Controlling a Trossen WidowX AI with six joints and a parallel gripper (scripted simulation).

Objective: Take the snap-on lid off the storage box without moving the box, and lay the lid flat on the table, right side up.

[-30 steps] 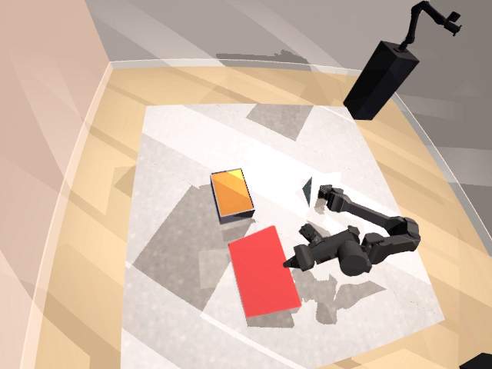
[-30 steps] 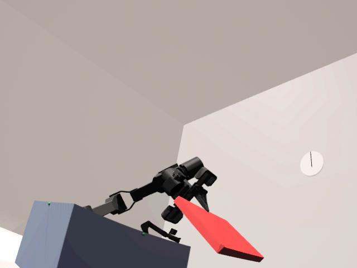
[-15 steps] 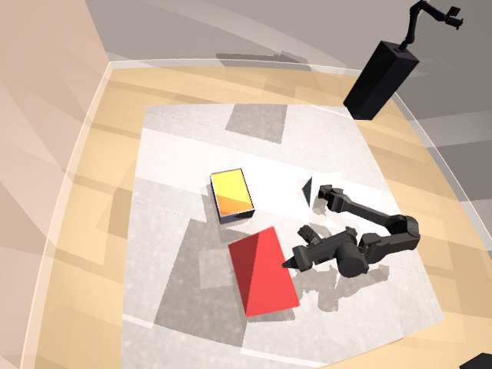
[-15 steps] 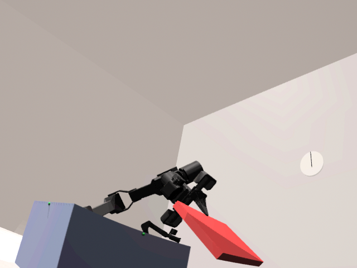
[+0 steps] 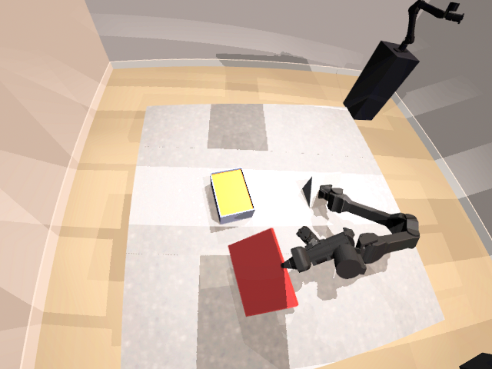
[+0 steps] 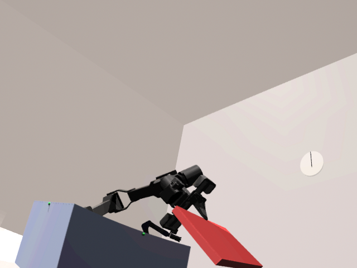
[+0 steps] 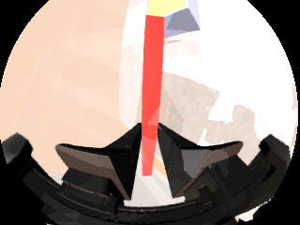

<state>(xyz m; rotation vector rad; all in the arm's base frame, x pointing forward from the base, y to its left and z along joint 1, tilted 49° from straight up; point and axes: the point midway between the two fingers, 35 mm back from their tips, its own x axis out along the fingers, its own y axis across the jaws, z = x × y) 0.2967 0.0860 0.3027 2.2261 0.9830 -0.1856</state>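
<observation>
My gripper tip is 60 mm short of the red lid, 10 mm to the right of it and 50 mm above it. From my gripper tip the other things lie so: storage box 110 mm ahead, 310 mm to the right, 140 mm below.
</observation>
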